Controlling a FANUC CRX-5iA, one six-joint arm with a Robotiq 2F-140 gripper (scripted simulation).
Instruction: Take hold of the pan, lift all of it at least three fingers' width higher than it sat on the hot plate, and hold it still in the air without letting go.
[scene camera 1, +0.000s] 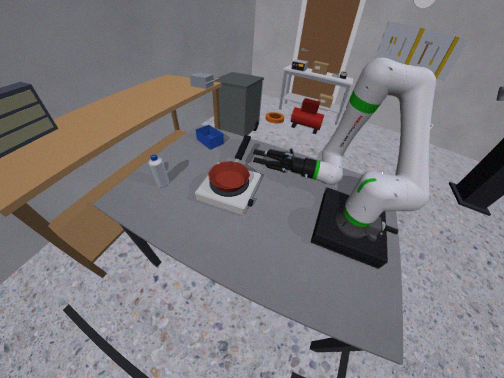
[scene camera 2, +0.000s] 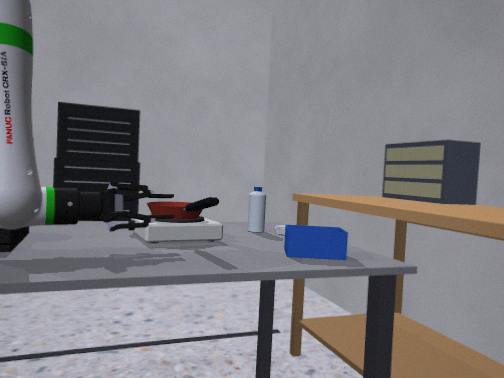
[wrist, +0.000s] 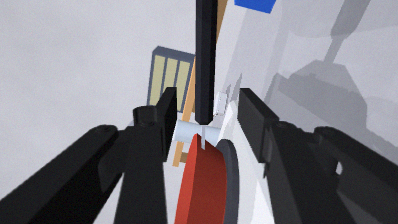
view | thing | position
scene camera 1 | gripper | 253, 155
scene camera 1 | red pan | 230, 176
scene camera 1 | hot plate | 238, 201
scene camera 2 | gripper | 172, 206
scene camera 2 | hot plate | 161, 230
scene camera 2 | white bottle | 257, 200
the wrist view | gripper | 207, 103
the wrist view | white bottle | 184, 131
